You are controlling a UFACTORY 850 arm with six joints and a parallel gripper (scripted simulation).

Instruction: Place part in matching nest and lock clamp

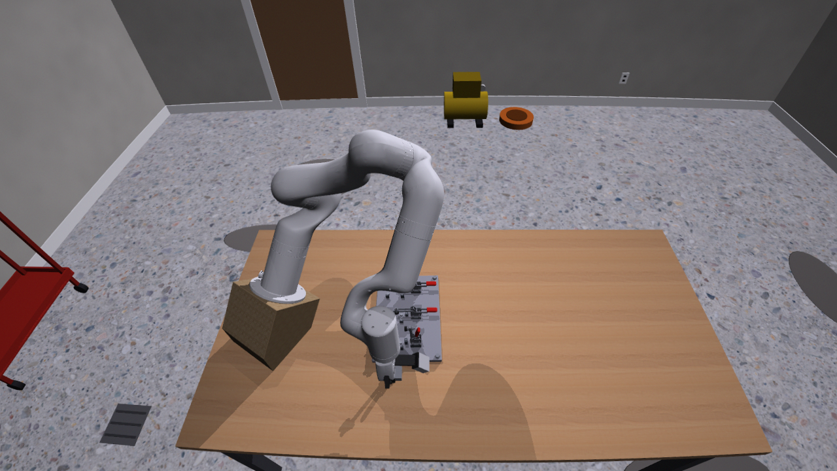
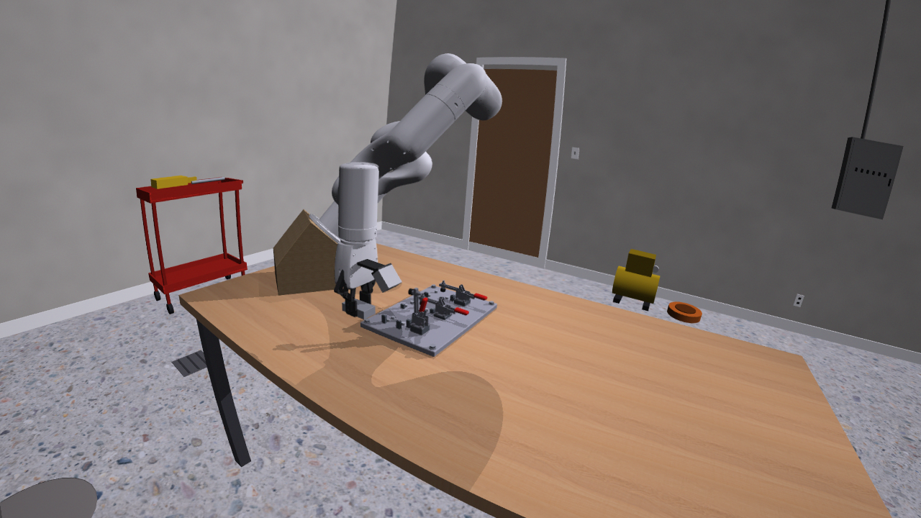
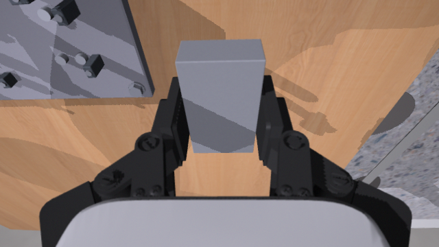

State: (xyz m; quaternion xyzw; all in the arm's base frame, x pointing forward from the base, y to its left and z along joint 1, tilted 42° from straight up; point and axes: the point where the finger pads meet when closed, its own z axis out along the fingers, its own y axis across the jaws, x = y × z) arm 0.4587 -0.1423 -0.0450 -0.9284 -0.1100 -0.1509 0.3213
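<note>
Right now the grey fixture plate is 26 cm to the left of my hand, 11 cm below it and 4 cm behind it. Also, from my hand: grey block part (1 cm below).
</note>
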